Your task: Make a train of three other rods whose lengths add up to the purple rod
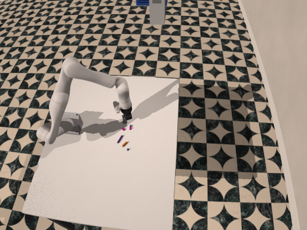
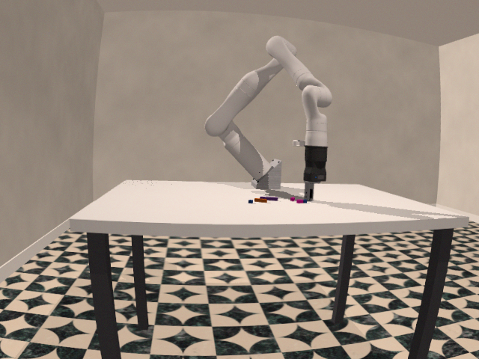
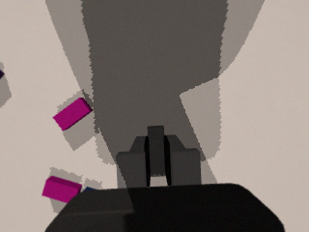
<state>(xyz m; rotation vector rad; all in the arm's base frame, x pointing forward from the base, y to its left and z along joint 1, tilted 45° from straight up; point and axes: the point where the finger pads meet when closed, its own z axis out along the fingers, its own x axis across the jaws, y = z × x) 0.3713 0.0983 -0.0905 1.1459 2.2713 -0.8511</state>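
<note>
Now: hand 20 mm above the grey rod. Round my hand: purple rod: 140 mm to the right, 20 mm below, 10 mm ahead; then orange rod: 170 mm to the right, 50 mm ahead, 20 mm below.
</note>
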